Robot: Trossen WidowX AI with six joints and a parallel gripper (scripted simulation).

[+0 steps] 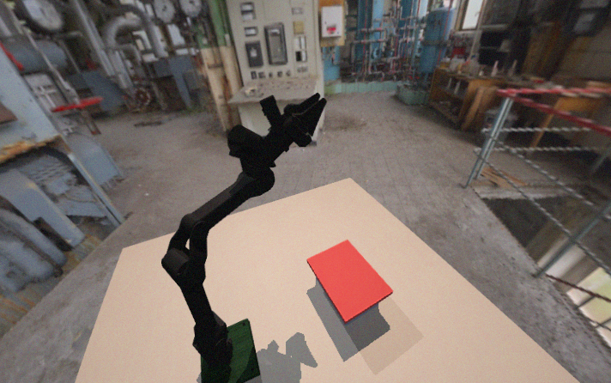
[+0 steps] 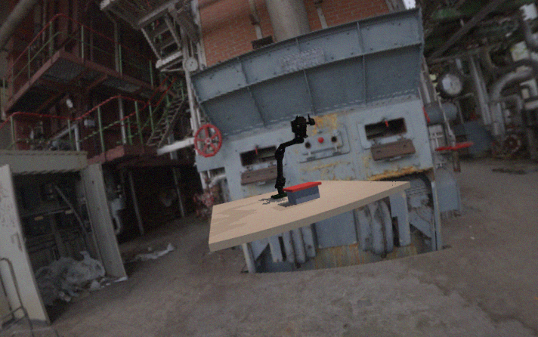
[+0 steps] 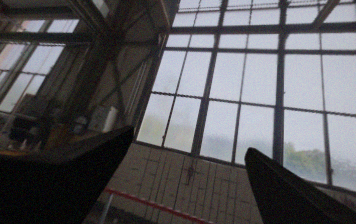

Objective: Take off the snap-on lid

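The red lid is 3 cm ahead of my gripper tip, 13 cm to the right of it and 52 cm below it. Also, from my gripper tip: storage box: 3 cm ahead, 13 cm to the right, 57 cm below.
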